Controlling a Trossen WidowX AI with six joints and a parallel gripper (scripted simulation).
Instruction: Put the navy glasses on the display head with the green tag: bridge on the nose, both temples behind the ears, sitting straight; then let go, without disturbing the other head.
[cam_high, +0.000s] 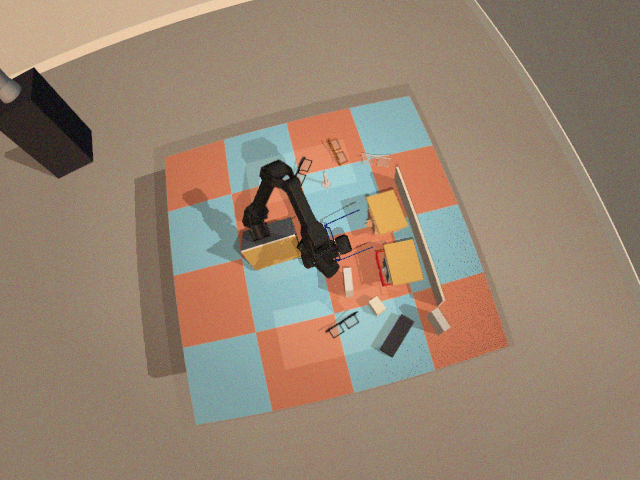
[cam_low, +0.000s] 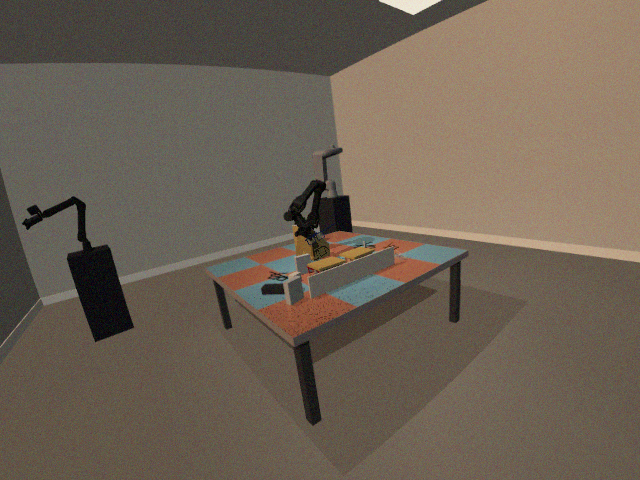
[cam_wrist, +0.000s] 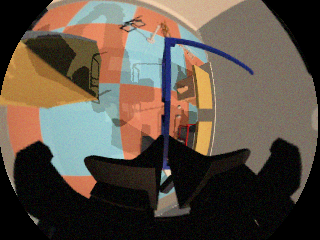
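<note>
The yellow-topped head lies 23 cm ahead of my gripper tip, 12 cm below it and 11 cm to the left of it. Round my gripper tip: black case (36 cm to the right, 16 cm below, 11 cm ahead); then display head (21 cm ahead, 12 cm below, 11 cm to the right); then pale backboard (35 cm ahead, 12 cm below, 2 cm to the right).
</note>
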